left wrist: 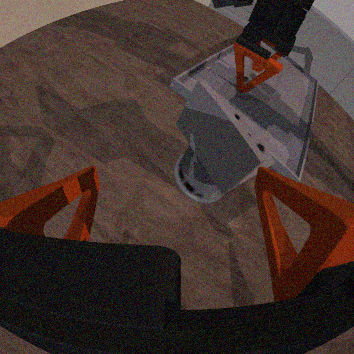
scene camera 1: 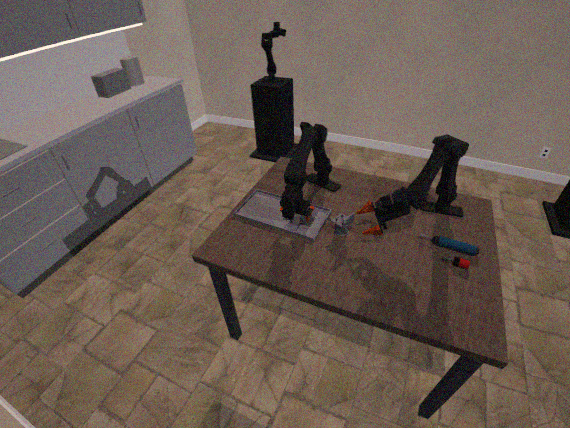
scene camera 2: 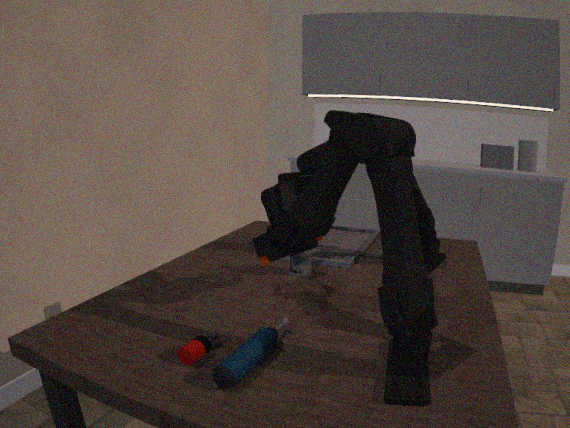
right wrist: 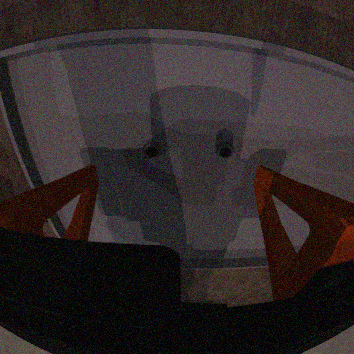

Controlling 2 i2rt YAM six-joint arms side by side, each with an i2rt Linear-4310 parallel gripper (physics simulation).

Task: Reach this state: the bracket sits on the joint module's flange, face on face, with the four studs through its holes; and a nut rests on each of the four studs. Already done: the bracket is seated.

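Places are measured from the left arm's base along level axes (x back, y right, z up), in metres.
Pixels of known places: left gripper, fingertip midpoint: (left wrist: 176,175) (scene camera 1: 359,223); right gripper, fingertip midpoint: (left wrist: 248,79) (scene camera 1: 298,219) (right wrist: 175,173); left arm's base, link origin: (scene camera 1: 441,209) (scene camera 2: 406,370); right arm's base, link origin: (scene camera 1: 322,182) (scene camera 2: 427,263).
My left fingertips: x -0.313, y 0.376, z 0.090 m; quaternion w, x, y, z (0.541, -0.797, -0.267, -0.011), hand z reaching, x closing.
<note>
Ahead of a thing's pixels: the offset from my left fingertips to its middle. Level surfaces: height alone.
The grey bracket {dy +0.074, dx +0.027, dz -0.008 m} (scene camera 1: 345,218) (left wrist: 255,136) sits on the joint module {dy +0.074, dx +0.027, dz -0.053 m} (scene camera 1: 341,231) (left wrist: 202,195), whose round base stands on the table. In the left wrist view two dark spots show on the bracket's top; whether they are nuts or bare stud ends I cannot tell, and the other studs are not clear. Two dark nuts {dy +0.261, dx +0.021, dz -0.084 m} (right wrist: 151,151) {dy +0.306, dx +0.025, dz -0.084 m} (right wrist: 225,150) lie apart in the tray {dy +0.367, dx +0.075, dz -0.082 m} (right wrist: 200,40) (scene camera 1: 272,228). My right gripper (right wrist: 175,173) (scene camera 1: 298,216) is open and empty above the tray, over these nuts. My left gripper (scene camera 1: 361,223) (left wrist: 176,175) is open and empty beside the bracket and module.
A blue-handled tool {dy -0.383, dx +0.055, dz -0.070 m} (scene camera 1: 456,246) (scene camera 2: 245,357) and a short red-handled screwdriver {dy -0.405, dx -0.041, dz -0.073 m} (scene camera 1: 461,263) (scene camera 2: 192,351) lie at the right of the table {dz -0.090 m} (scene camera 1: 320,280) in scene camera 1. The tray's raised rim is close to the module. The left arm stands close on the module's other side.
</note>
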